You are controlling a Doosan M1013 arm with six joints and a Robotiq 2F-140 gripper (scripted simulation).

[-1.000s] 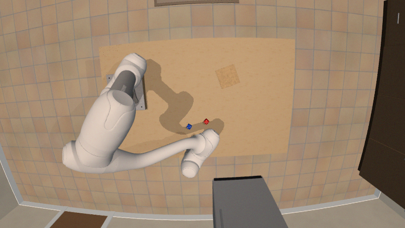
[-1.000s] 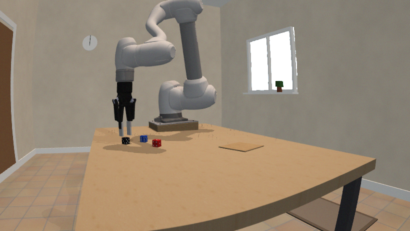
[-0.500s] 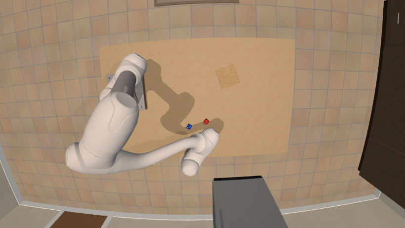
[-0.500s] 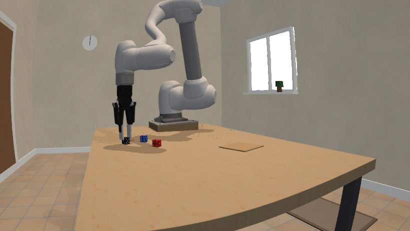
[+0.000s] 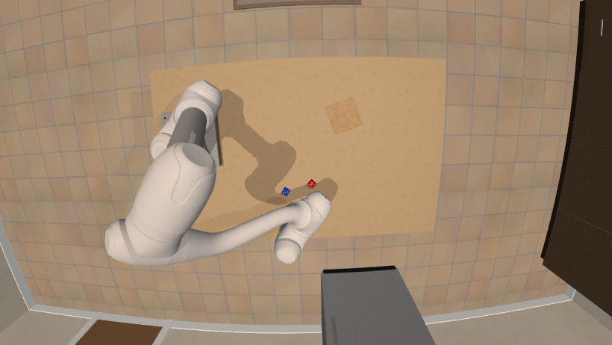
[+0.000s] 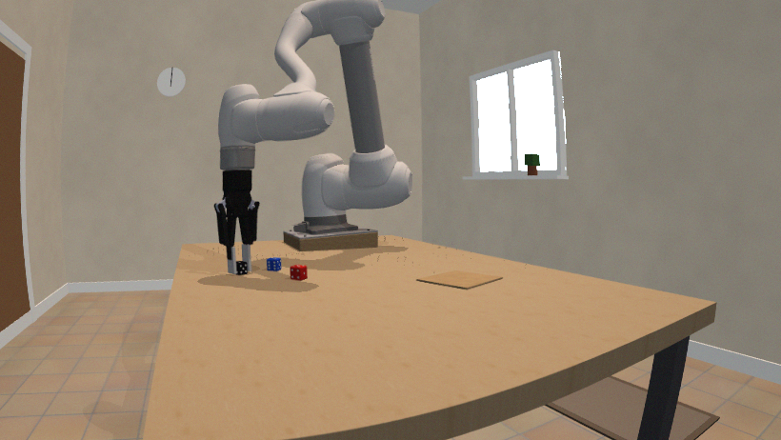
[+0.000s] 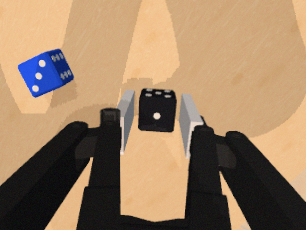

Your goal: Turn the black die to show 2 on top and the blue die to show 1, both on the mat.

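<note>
Now: the black die 20 mm below my hand. Also, from my hand: red die 120 mm ahead, 110 mm to the left, 20 mm below; blue die 10 mm behind, 100 mm to the left, 20 mm below; cork mat 330 mm ahead, 410 mm to the left, 30 mm below.
</note>
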